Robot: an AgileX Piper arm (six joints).
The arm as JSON. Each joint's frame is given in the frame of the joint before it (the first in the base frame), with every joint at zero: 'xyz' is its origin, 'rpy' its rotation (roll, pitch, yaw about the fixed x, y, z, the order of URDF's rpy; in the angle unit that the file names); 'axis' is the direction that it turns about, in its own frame. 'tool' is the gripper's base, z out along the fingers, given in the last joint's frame.
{
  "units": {
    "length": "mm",
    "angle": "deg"
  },
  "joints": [
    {
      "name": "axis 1",
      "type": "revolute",
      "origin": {
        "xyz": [
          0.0,
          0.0,
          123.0
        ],
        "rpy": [
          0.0,
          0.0,
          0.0
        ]
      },
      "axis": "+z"
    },
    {
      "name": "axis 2",
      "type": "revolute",
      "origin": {
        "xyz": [
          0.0,
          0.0,
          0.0
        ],
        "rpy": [
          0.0,
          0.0,
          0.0
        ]
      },
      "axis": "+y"
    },
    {
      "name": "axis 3",
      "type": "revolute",
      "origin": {
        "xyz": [
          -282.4,
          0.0,
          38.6
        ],
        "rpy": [
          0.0,
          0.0,
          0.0
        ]
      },
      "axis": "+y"
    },
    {
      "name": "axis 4",
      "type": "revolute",
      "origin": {
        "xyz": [
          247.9,
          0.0,
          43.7
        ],
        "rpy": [
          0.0,
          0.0,
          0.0
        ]
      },
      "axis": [
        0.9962,
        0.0,
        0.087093
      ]
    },
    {
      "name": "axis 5",
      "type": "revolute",
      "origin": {
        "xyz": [
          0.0,
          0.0,
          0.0
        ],
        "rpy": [
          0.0,
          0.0,
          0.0
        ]
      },
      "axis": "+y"
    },
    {
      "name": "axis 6",
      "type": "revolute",
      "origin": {
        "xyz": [
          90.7,
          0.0,
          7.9
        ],
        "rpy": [
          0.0,
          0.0,
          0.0
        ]
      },
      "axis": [
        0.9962,
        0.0,
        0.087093
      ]
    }
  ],
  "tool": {
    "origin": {
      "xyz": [
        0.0,
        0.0,
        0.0
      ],
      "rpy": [
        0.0,
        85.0,
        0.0
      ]
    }
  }
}
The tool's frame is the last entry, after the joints.
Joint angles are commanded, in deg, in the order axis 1, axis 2, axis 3, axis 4, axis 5, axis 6. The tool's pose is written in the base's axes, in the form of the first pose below.
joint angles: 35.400, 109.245, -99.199, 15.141, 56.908, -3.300
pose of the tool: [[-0.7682 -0.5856 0.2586 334.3], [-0.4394 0.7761 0.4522 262.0], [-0.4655 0.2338 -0.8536 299.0], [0 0 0 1]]
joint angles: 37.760, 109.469, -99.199, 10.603, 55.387, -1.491
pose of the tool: [[-0.7369 -0.6079 0.2957 329.1], [-0.4709 0.7754 0.4206 272.3], [-0.4850 0.1707 -0.8577 297.1], [0 0 0 1]]
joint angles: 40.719, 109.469, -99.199, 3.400, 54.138, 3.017
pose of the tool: [[-0.7081 -0.6106 0.3545 322.0], [-0.4944 0.7873 0.3685 282.9], [-0.5041 0.0857 -0.8594 296.9], [0 0 0 1]]
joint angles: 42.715, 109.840, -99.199, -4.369, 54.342, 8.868
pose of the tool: [[-0.7038 -0.5803 0.4097 319.3], [-0.5003 0.8144 0.2940 287.1], [-0.5043 0.0019 -0.8635 294.1], [0 0 0 1]]
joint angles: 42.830, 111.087, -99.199, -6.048, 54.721, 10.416
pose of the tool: [[-0.7175 -0.5649 0.4076 322.5], [-0.5015 0.8250 0.2605 288.3], [-0.4834 -0.0175 -0.8752 284.6], [0 0 0 1]]
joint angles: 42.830, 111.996, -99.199, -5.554, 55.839, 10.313
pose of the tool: [[-0.7327 -0.5642 0.3805 322.8], [-0.5092 0.8255 0.2435 289.3], [-0.4515 -0.0153 -0.8921 276.9], [0 0 0 1]]
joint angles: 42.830, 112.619, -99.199, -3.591, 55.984, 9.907
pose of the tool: [[-0.7458 -0.5653 0.3523 322.1], [-0.5043 0.8248 0.2558 292.1], [-0.4352 0.0131 -0.9003 271.8], [0 0 0 1]]
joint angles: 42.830, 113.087, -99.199, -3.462, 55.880, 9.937
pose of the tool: [[-0.7489 -0.5647 0.3468 323.0], [-0.5049 0.8252 0.2533 293.2], [-0.4292 0.0146 -0.9031 268.3], [0 0 0 1]]
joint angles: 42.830, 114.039, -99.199, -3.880, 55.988, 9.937
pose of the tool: [[-0.7520 -0.5655 0.3387 325.0], [-0.5132 0.8248 0.2375 294.3], [-0.4136 0.0048 -0.9104 261.0], [0 0 0 1]]
